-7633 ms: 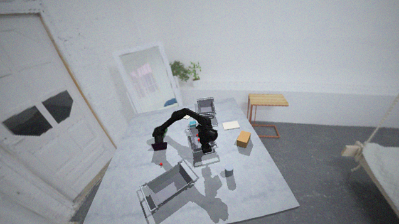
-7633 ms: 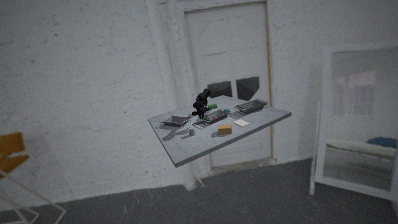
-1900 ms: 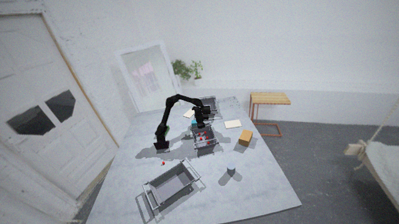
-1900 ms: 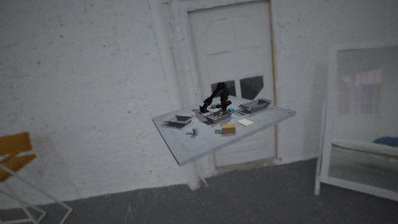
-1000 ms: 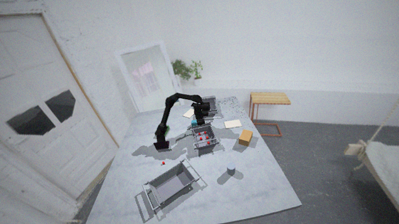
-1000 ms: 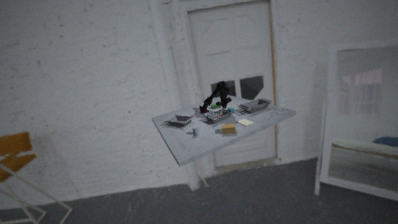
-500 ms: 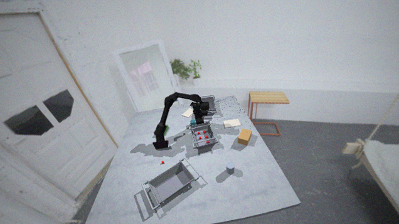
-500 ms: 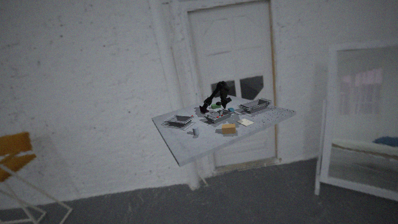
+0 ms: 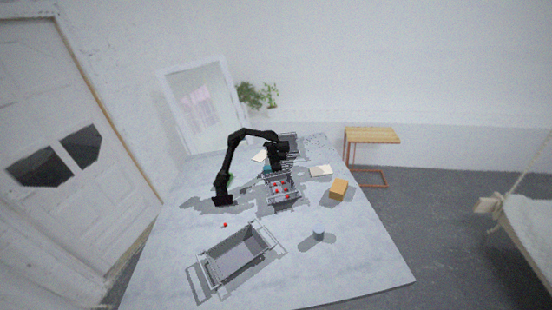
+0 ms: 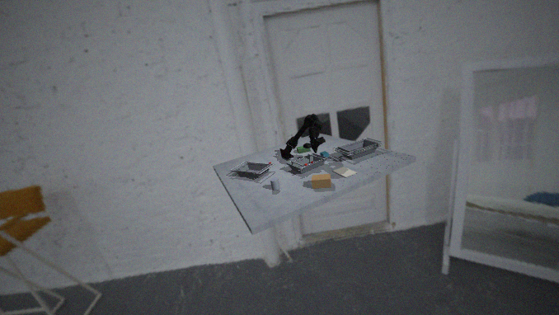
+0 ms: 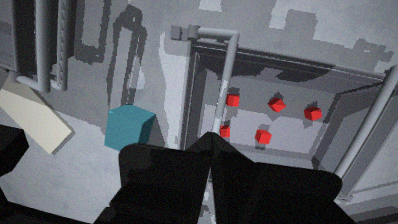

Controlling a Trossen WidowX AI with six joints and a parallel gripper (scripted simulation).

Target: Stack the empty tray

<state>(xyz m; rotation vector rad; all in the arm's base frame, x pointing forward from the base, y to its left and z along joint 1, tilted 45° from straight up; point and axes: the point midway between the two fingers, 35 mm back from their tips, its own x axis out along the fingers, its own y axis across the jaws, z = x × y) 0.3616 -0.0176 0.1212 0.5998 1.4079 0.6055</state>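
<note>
Right now my gripper tip is 270 mm past the grey tray, 470 mm to the left of it and 40 mm above it. Also, from my gripper tip: green block: 370 mm behind, 110 mm to the left, 70 mm below; orange box: 330 mm ahead, 220 mm to the right, 60 mm below; teal block: 50 mm behind, 120 mm to the left, 70 mm below.
</note>
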